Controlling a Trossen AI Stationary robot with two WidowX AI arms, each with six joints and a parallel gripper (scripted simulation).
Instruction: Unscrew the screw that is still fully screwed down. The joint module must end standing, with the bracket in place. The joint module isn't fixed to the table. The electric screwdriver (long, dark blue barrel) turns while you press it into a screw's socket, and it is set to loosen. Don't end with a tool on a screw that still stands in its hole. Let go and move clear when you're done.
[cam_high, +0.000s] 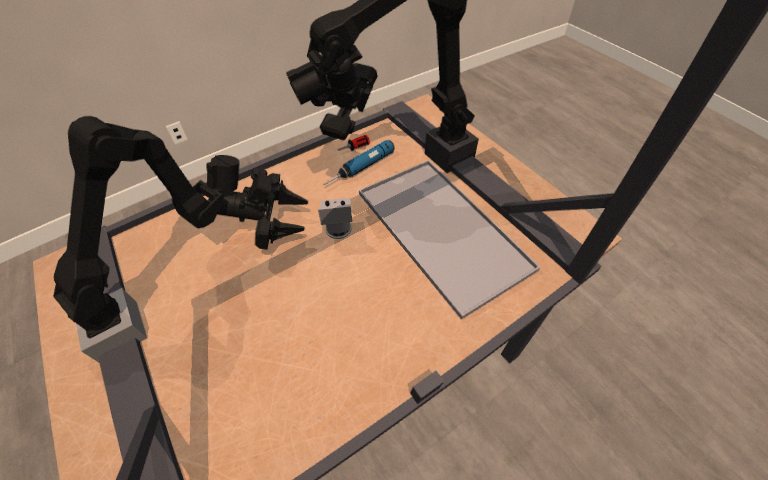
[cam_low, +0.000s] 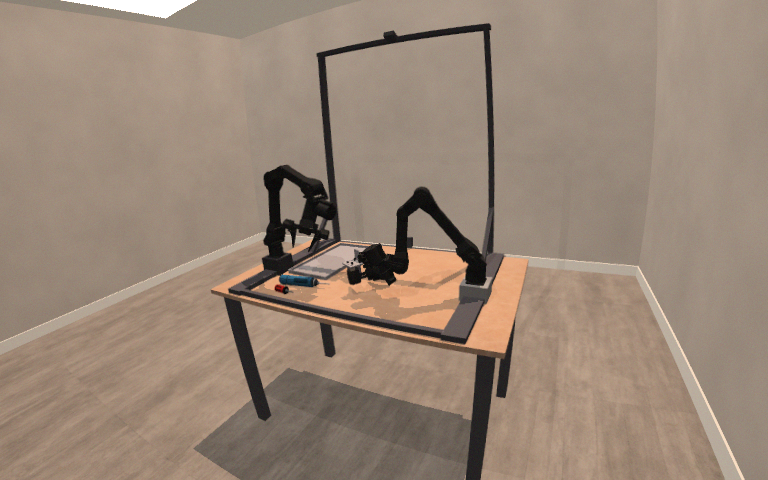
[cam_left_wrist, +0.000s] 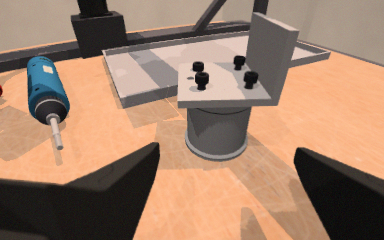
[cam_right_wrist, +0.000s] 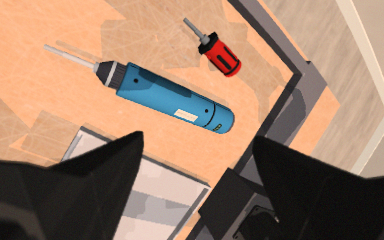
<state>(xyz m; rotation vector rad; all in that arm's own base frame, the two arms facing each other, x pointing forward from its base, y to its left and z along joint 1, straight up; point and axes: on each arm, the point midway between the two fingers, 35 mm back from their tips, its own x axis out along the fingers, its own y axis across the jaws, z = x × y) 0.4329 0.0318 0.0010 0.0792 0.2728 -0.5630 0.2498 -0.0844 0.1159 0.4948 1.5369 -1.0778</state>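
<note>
Right now my left hand is 60 mm past the grey L-shaped bracket, 80 mm to the left of it and 10 mm below it. Round my left hand: red screwdriver (170 mm ahead, 280 mm to the right, 50 mm below); then screwdriver bit (80 mm ahead, 140 mm to the right, 40 mm below); then screw (50 mm behind, 110 mm to the right).
</note>
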